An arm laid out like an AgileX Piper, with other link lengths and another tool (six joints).
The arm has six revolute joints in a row. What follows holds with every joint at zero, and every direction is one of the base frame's. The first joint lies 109.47 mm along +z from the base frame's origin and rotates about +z. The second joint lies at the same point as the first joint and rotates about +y. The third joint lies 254.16 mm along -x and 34.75 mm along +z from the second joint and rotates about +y. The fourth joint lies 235.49 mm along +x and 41.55 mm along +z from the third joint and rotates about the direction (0.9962, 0, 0.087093). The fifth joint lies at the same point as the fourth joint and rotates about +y. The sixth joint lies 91.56 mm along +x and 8 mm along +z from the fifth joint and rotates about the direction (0.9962, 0, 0.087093). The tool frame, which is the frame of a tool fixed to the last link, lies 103.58 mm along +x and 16 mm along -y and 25.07 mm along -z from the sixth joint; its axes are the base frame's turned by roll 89.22, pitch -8.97 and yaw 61.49 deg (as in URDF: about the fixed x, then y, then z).
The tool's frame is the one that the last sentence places.
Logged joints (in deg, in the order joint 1, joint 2, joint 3, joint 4, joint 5, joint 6), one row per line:
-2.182, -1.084, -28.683, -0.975, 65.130, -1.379
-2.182, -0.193, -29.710, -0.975, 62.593, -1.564
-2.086, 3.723, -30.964, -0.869, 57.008, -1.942
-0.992, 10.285, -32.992, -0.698, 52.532, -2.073
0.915, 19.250, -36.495, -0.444, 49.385, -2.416
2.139, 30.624, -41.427, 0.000, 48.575, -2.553
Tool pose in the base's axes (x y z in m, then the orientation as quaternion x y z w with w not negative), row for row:
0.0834, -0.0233, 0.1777, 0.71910, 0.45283, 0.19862, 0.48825
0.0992, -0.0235, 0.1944, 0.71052, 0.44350, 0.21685, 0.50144
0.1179, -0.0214, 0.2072, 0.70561, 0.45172, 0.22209, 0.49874
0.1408, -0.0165, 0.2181, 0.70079, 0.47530, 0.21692, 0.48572
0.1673, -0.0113, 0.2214, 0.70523, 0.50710, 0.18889, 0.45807
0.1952, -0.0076, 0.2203, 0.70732, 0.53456, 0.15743, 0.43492
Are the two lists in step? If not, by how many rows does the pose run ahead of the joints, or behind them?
The pose runs 1 row ahead of the joints: the pose in row i belongs to the joints in row i + 1.
